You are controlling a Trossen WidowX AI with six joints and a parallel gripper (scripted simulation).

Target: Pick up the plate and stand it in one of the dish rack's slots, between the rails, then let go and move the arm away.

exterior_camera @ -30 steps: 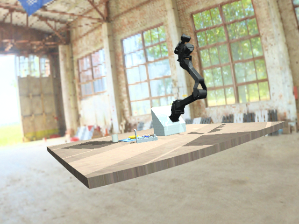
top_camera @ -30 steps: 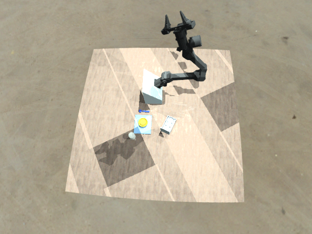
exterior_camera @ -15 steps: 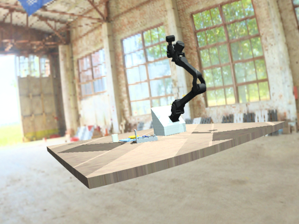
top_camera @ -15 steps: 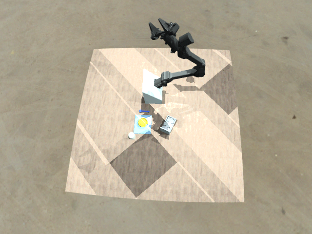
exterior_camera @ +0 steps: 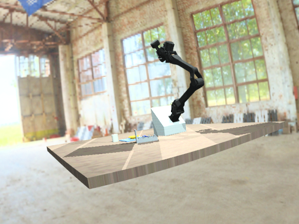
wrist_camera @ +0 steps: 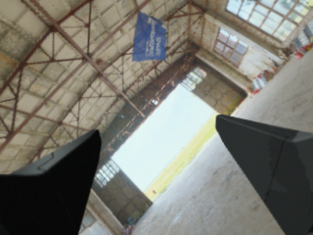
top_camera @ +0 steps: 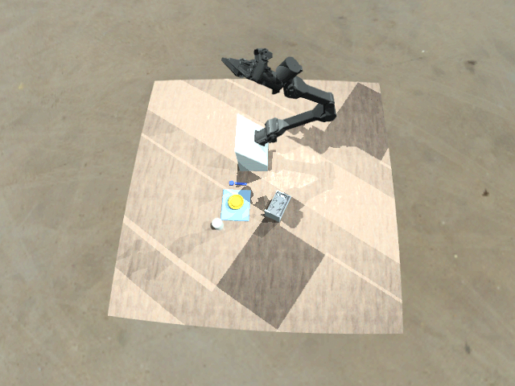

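The yellow plate is 250 mm ahead of my gripper tip, 30 mm to the right of it and 640 mm below it. Also, from my gripper tip: mat (260 mm ahead, 30 mm to the right, 650 mm below); dish rack (270 mm ahead, 170 mm to the left, 630 mm below); blue spoon (150 mm ahead, 30 mm to the right, 650 mm below).
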